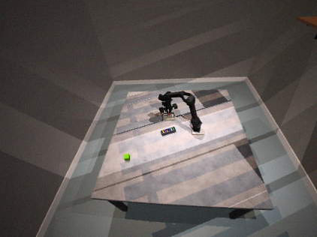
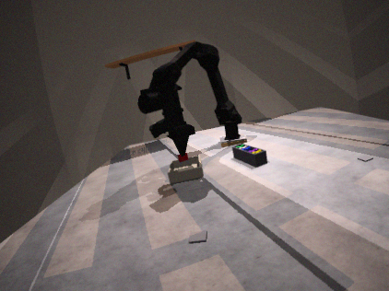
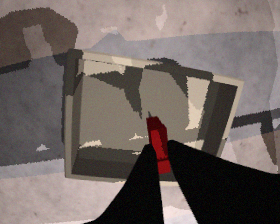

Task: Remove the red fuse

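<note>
My gripper tip is now 10 mm above the red fuse. Round my gripper tip: small green cube (560 mm to the left, 240 mm ahead, 40 mm below); then beige tray (60 mm below).
</note>
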